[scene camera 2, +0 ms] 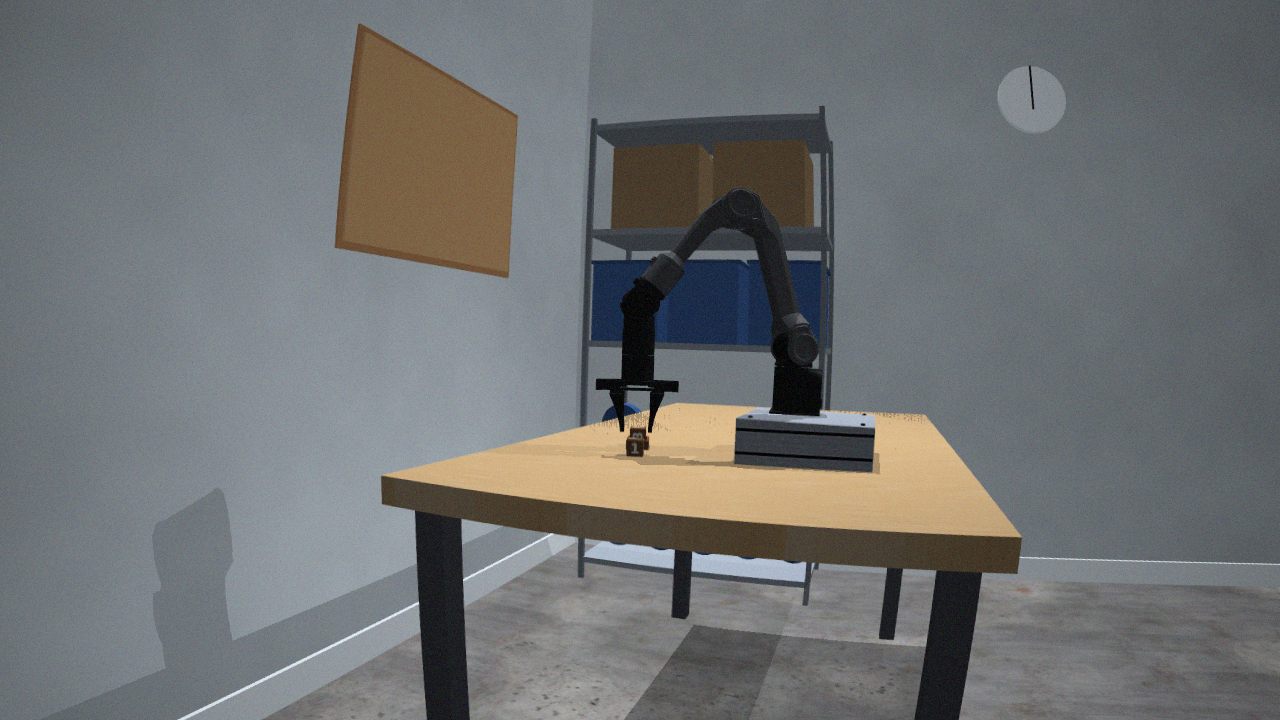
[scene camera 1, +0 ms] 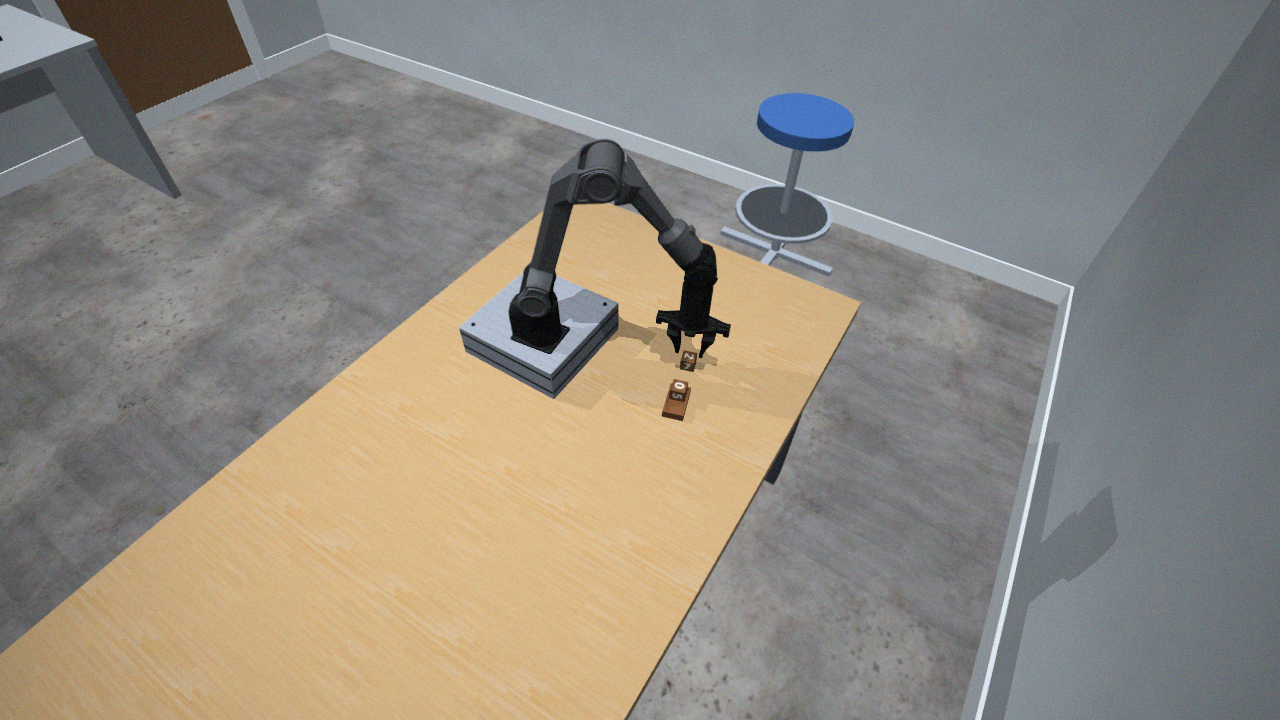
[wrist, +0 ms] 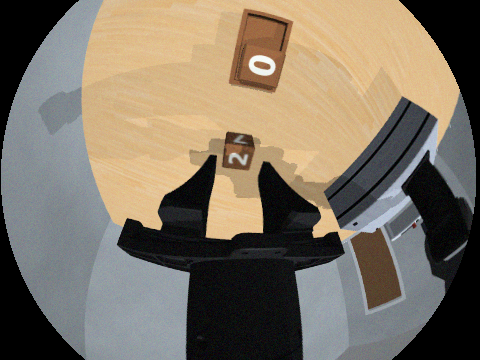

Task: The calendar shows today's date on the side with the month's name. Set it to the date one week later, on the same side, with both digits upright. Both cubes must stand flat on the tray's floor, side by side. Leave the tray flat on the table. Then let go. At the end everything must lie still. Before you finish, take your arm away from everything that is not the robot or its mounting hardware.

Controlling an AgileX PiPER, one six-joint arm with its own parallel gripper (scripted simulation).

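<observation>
You'd see my gripper [scene camera 2: 635, 431] here, and scene camera 1 has the gripper [scene camera 1: 689, 352] as well, plus the wrist view shows my gripper [wrist: 238, 166] too. There's also a cube [wrist: 239, 149], and then a cube [wrist: 260, 65] as well.
</observation>
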